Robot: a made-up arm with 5 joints.
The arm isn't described. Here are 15 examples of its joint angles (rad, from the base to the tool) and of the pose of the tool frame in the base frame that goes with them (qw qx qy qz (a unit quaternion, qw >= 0); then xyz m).
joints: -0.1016 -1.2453 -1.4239 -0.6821 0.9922
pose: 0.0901 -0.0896 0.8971 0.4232 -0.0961 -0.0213 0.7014
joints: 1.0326 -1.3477 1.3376 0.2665 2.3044
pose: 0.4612 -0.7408 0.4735 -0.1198 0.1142 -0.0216 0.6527
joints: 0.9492 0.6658 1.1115 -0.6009 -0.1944
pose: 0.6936 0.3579 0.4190 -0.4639 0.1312 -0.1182 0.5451
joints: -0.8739 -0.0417 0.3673 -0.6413 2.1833
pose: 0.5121 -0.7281 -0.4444 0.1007 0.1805 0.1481 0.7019
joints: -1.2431 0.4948 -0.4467 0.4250 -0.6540
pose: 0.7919 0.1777 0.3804 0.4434 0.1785 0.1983 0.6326
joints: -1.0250 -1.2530 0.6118 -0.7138 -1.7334
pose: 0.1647 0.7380 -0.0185 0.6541 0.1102 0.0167 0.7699
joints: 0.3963 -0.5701 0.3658 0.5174 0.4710
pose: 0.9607 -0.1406 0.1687 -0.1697 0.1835 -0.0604 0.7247
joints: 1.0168 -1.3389 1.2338 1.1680 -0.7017
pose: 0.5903 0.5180 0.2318 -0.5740 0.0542 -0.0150 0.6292
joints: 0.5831 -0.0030 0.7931 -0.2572 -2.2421
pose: 0.2744 0.8799 -0.1595 -0.3535 0.1922 -0.0808 0.6050
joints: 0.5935 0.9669 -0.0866 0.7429 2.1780
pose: 0.5335 -0.4497 0.5201 0.4926 0.2253 -0.0768 0.5196
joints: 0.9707 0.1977 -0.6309 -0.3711 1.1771
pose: 0.6069 -0.5744 -0.0968 -0.5407 0.1830 -0.1487 0.7711
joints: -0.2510 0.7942 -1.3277 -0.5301 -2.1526
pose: 0.3024 0.8113 -0.1118 0.4877 0.3229 0.0543 0.7034
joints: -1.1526 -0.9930 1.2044 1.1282 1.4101
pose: 0.3302 -0.6560 0.1510 0.6617 0.0876 0.0333 0.6403
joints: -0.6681 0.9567 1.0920 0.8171 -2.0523
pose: 0.3495 -0.0511 0.4686 -0.8098 0.1179 0.0172 0.5935
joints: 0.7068 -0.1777 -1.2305 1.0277 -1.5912
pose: 0.6458 0.6552 -0.3784 -0.1025 0.1621 -0.0969 0.7726
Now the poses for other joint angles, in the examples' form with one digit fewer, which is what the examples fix.
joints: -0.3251 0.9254 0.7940 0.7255 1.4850
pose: 0.181 -0.325 0.681 0.630 0.157 0.034 0.528
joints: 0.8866 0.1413 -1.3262 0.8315 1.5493
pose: 0.623 -0.646 0.142 -0.418 0.188 -0.118 0.787
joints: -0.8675 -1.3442 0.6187 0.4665 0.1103
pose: 0.900 0.068 -0.127 0.410 0.113 0.004 0.736
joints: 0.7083 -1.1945 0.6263 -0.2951 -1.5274
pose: 0.677 0.532 -0.504 0.062 0.105 -0.050 0.745
